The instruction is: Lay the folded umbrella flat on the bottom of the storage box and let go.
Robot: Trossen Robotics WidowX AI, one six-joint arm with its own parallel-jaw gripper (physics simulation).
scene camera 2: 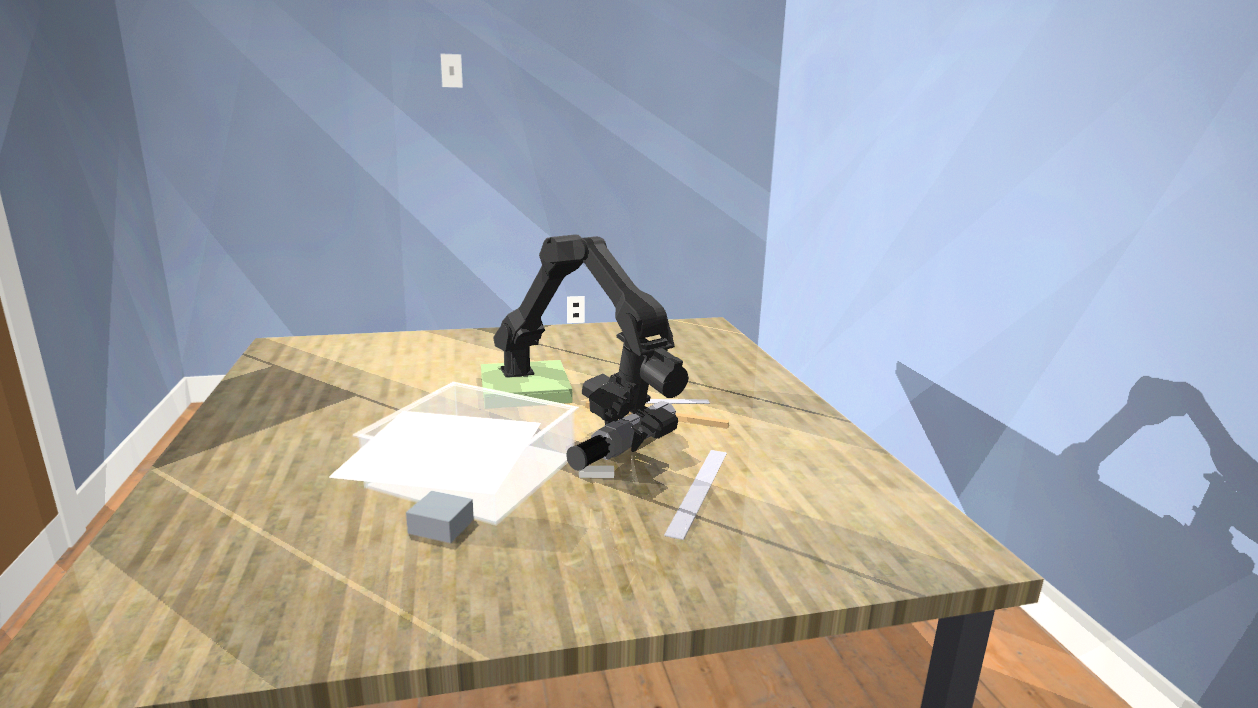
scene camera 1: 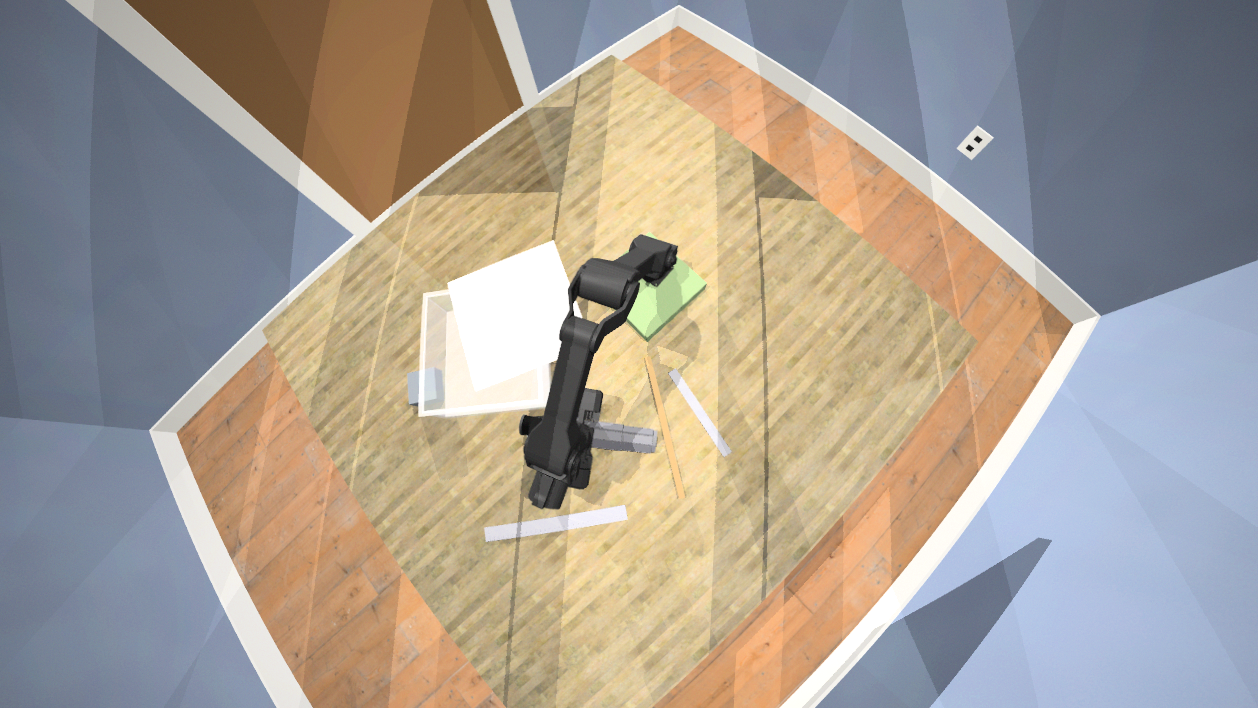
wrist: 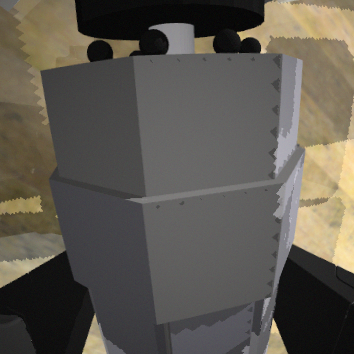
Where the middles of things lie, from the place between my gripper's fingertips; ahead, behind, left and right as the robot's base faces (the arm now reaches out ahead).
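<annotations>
There is the storage box [scene camera 2: 498, 448], and my hand is 270 mm to the left of it, 40 mm below it and 10 mm short of it.
</annotations>
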